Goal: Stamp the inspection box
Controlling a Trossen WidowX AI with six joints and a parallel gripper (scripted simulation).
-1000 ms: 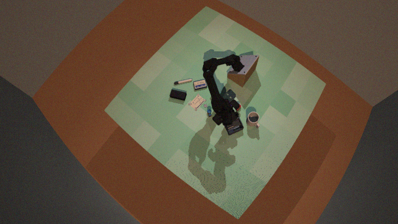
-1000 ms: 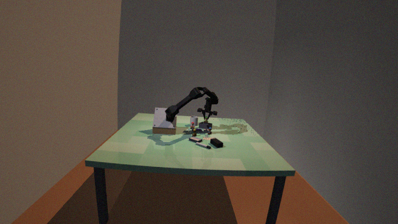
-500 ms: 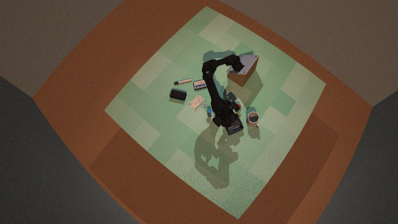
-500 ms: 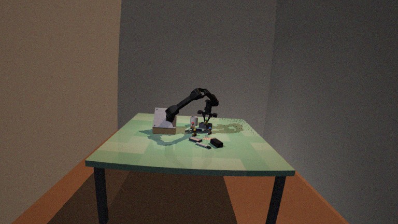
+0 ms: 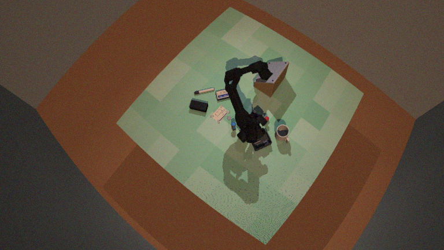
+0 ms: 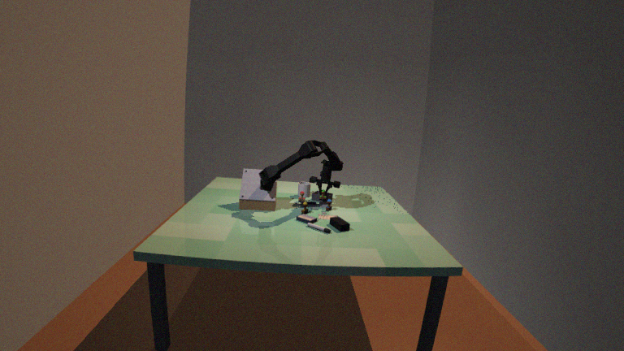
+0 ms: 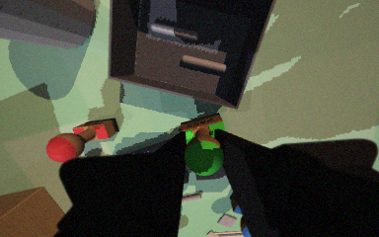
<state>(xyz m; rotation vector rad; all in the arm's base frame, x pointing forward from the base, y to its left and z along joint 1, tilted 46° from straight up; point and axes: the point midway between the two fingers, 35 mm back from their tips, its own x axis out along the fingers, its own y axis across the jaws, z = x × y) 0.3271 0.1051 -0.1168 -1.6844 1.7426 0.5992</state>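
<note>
Now: gripper tip 60 mm to the left of the small white block, 40 mm above it and 10 mm short of it. From my gripper tip the other things lie so: green-knobbed stamp: 10 mm below; ink pad: 80 mm behind, 60 mm to the right, 50 mm below; black tray: 70 mm to the left, 40 mm below.
</note>
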